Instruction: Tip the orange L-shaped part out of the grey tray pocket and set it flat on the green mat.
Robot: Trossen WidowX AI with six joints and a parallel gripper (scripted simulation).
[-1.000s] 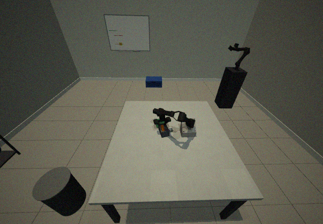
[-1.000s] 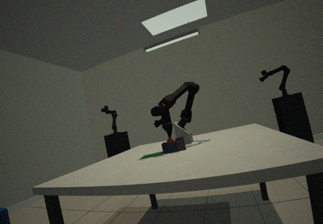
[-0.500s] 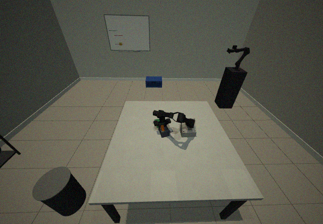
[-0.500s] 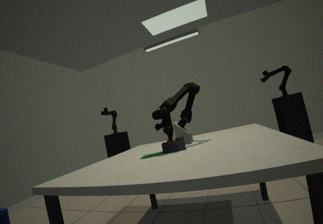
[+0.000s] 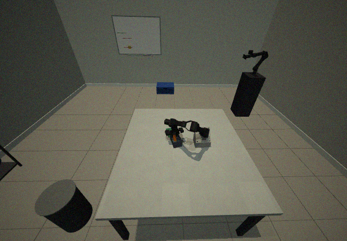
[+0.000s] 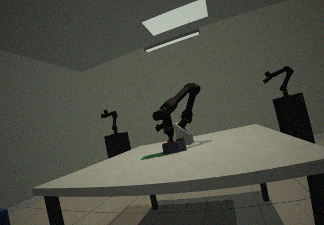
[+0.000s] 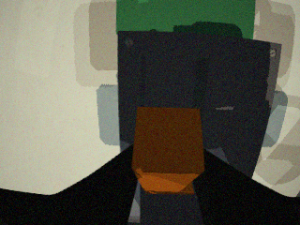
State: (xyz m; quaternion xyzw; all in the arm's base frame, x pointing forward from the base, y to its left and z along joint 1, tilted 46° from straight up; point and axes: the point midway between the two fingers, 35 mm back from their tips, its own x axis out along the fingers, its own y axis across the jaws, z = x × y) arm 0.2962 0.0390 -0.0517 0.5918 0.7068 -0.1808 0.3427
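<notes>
The dark grey tray is 2 cm behind my gripper tip, 1 cm to the left of it and 8 cm below it. From my gripper tip the other things lie so: green mat (2 cm ahead, 14 cm to the right, 8 cm below); orange L-shaped part (2 cm behind, 3 cm to the left, 3 cm below).
</notes>
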